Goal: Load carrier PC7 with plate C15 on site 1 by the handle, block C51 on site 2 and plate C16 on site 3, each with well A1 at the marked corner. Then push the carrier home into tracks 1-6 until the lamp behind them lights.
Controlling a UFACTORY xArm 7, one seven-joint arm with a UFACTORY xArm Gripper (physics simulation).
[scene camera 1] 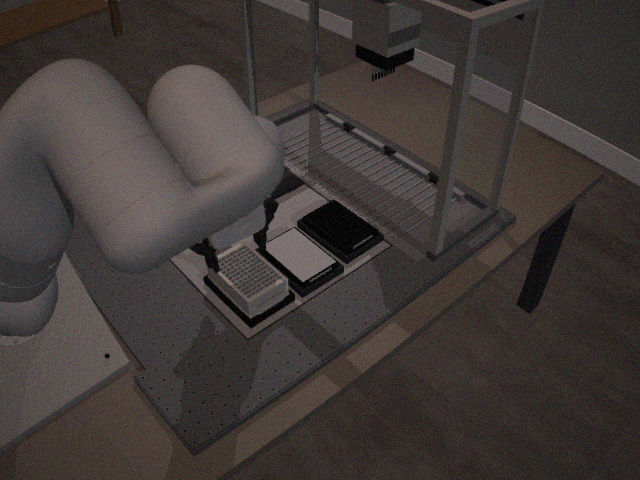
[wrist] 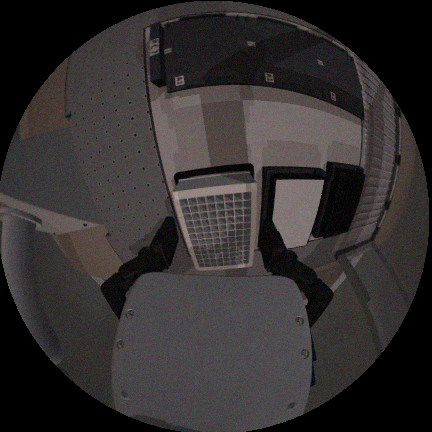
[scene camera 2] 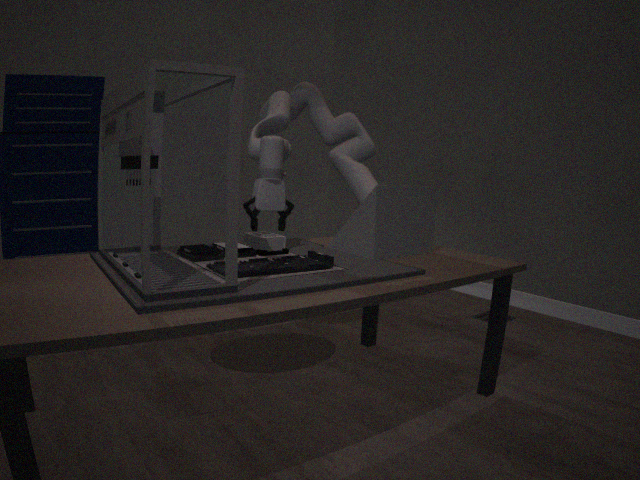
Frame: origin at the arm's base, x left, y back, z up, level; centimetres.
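Seen in the pictures: gripper, fingertip midpoint: (scene camera 1: 237, 256) (wrist: 218, 228) (scene camera 2: 267, 230); arm's base at its link origin: (scene camera 2: 380, 212).
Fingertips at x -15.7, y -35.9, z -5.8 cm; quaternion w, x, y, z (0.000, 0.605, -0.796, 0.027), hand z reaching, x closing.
Observation:
Pixels of each thing's top centre, then the offset from my fingertips to it. "*": a spot on its surface instead. Level surfaces: height alone.
- white deep-well block at its top centre: (wrist: 219, 237) (scene camera 1: 246, 270) (scene camera 2: 264, 234) dz -1.5, dx -2.4, dy +0.4 cm
- light mat at its surface level: dz -6.8 cm
- plate with a pale top, top centre: (wrist: 295, 218) (scene camera 1: 298, 253) (scene camera 2: 232, 245) dz -4.2, dx -4.7, dy -10.4 cm
- black plate at its top centre: (scene camera 1: 340, 223) (wrist: 345, 206) (scene camera 2: 199, 248) dz -4.2, dx -5.4, dy -21.8 cm
- dark carrier PC7 at its top centre: (wrist: 292, 43) (scene camera 2: 270, 257) dz -3.9, dx +19.3, dy -14.6 cm
- tall frame at a spot on its surface: (scene camera 1: 456, 143) * dz +19.5, dx -24.0, dy -27.5 cm
- pipetting head at a spot on its surface: (scene camera 1: 385, 43) * dz +25.4, dx -0.7, dy -40.7 cm
- perforated board at its surface level: dz -6.8 cm
- wooden table at its surface level: dz -8.1 cm
A white deep-well block (scene camera 1: 249, 278) (scene camera 2: 266, 240) (wrist: 217, 229) stands on a black nest at the near end of a light mat (scene camera 1: 189, 265). Beside it lie a plate with a pale top (scene camera 1: 300, 254) (wrist: 296, 211) and a black plate (scene camera 1: 339, 229) (wrist: 340, 199). My gripper (scene camera 1: 237, 257) (scene camera 2: 269, 225) (wrist: 218, 228) is open, with one finger on each side of the block at about its top edge. Nothing is gripped. The dark carrier PC7 (wrist: 250, 56) (scene camera 2: 270, 266) lies empty across the mat beyond them. In scene camera 1 the arm hides it.
A ribbed track deck (scene camera 1: 366, 176) lies behind the mat inside a tall frame (scene camera 1: 456, 143) that carries a pipetting head (scene camera 1: 385, 43). Everything rests on a perforated board (scene camera 1: 347, 305) on a wooden table (scene camera 2: 461, 267).

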